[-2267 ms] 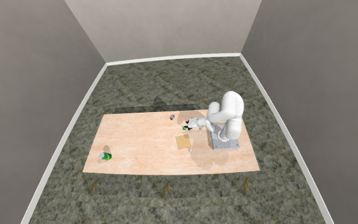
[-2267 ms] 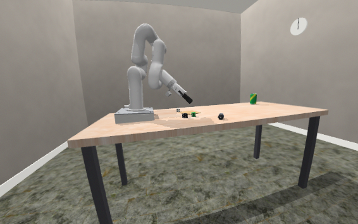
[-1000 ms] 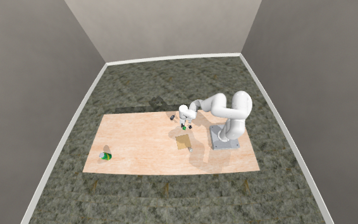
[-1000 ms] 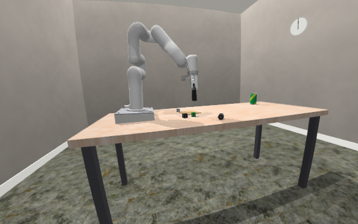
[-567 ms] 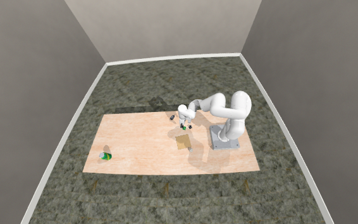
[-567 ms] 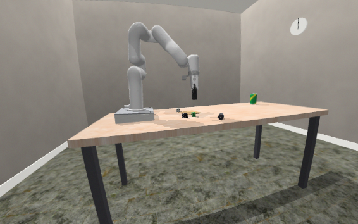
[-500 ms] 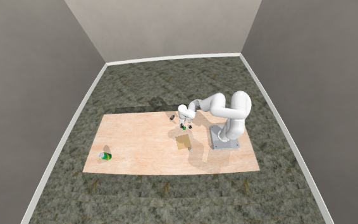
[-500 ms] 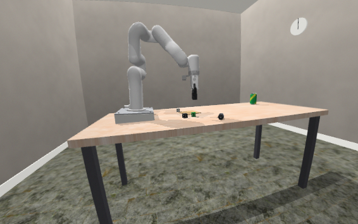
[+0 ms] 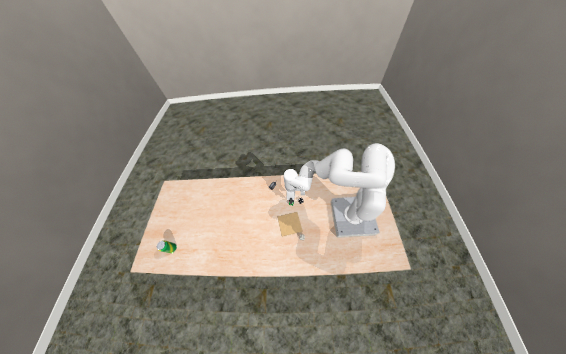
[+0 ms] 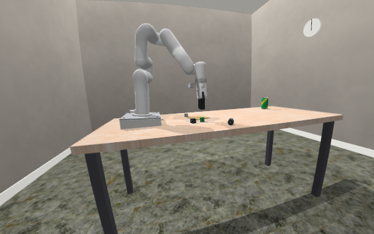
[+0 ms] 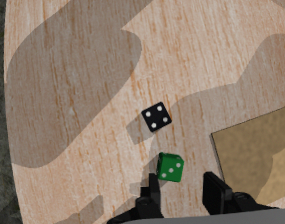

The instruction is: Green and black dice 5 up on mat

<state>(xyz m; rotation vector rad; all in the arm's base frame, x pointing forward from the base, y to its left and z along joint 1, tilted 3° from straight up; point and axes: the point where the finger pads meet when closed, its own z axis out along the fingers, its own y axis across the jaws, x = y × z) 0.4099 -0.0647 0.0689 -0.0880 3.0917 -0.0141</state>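
The green die lies 90 mm below my hand. Also, from my hand: dark tool: 160 mm ahead, 130 mm to the right, 90 mm below; then tan mat: 150 mm to the left, 110 mm below; then black die: 60 mm behind, 20 mm to the right, 90 mm below.
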